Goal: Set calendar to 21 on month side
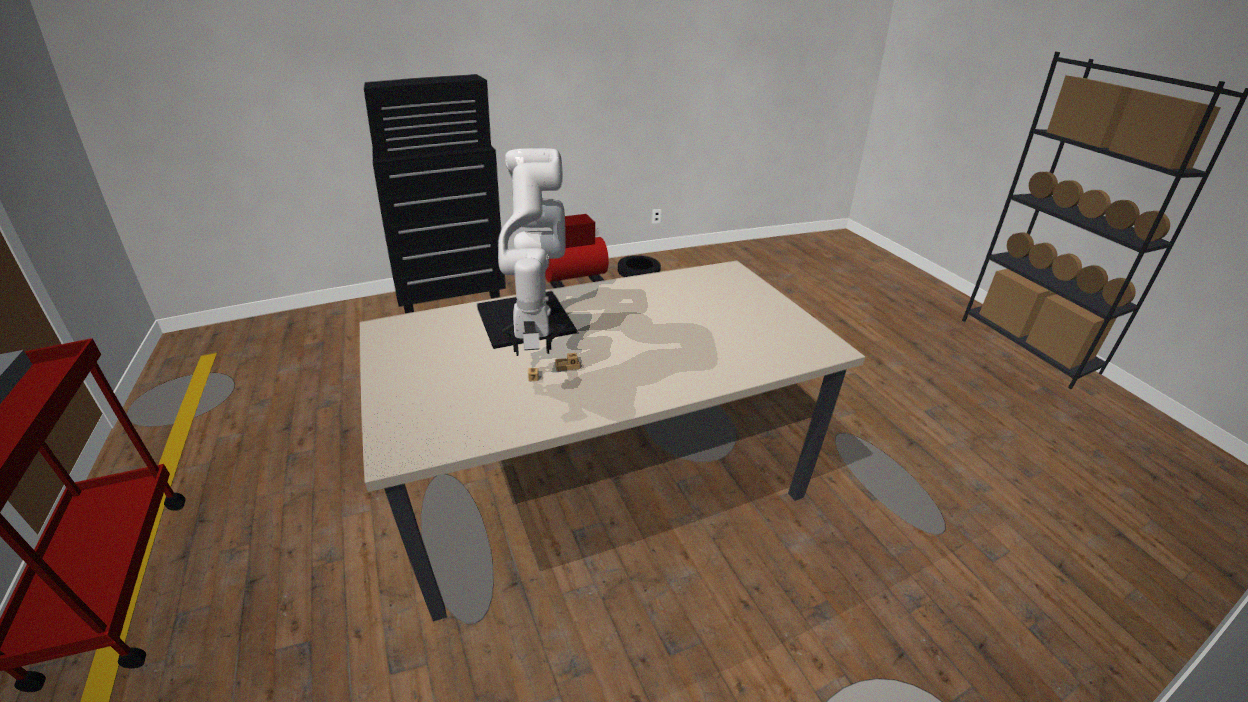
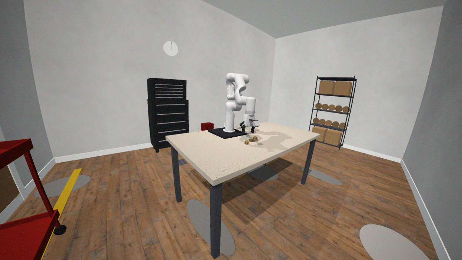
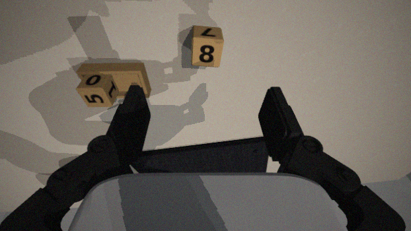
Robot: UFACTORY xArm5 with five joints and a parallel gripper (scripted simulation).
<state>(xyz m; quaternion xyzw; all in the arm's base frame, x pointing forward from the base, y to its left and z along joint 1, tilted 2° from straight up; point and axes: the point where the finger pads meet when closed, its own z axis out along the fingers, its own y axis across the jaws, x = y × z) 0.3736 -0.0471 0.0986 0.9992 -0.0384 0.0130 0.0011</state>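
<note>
Right now my hand is 90 mm above the wooden digit cube. The rest, counted from my hand: wooden tray: 110 mm to the left, 100 mm below, 40 mm behind.
</note>
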